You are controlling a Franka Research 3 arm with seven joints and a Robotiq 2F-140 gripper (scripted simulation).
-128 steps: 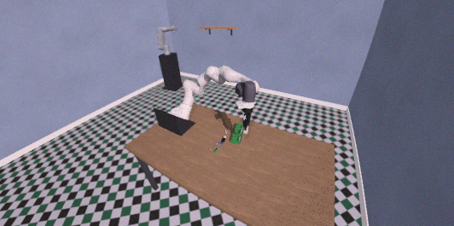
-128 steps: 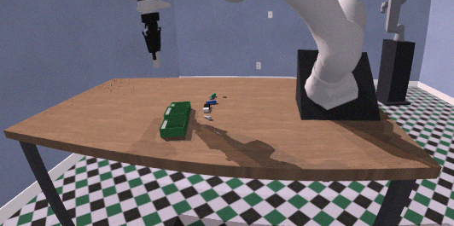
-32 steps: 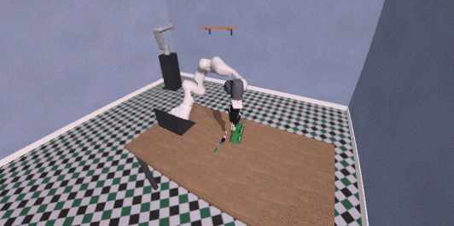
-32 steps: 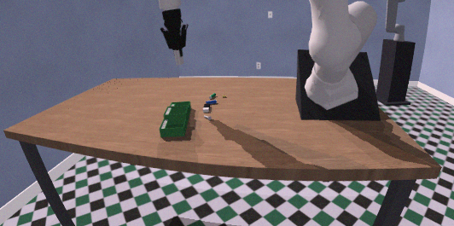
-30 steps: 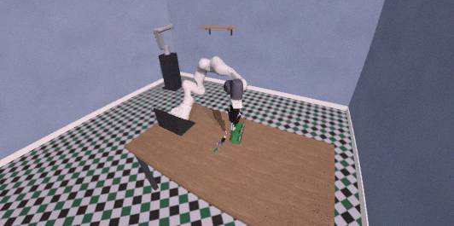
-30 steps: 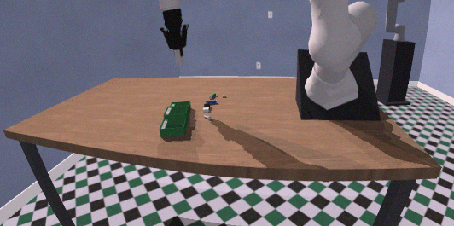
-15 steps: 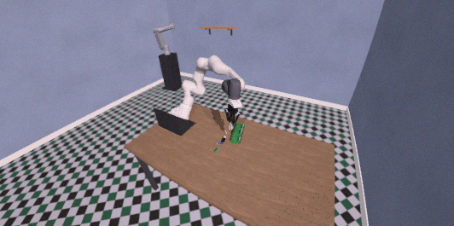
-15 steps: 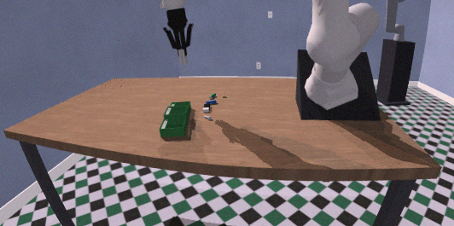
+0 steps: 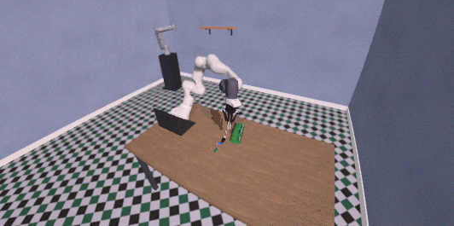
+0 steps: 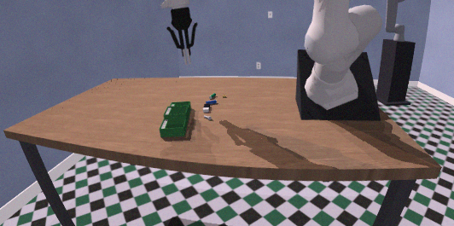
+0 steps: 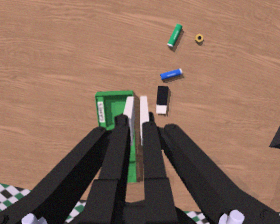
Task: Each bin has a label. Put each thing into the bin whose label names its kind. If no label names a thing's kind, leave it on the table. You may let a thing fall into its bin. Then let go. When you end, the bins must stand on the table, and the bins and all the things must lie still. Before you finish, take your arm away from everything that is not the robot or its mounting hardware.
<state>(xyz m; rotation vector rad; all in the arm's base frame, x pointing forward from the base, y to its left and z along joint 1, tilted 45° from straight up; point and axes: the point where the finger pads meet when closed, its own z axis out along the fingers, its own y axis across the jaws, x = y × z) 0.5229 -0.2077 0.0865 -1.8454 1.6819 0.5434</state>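
My gripper is now 3 cm short of the joined green bins, 15 cm to the right of it and 20 cm above it. Also, from my hand: green cylinder: 8 cm behind, 11 cm to the right, 22 cm below; then black-and-white block: 7 cm behind, 4 cm to the left, 22 cm below; then blue cylinder: 9 cm behind, 2 cm to the right, 22 cm below.
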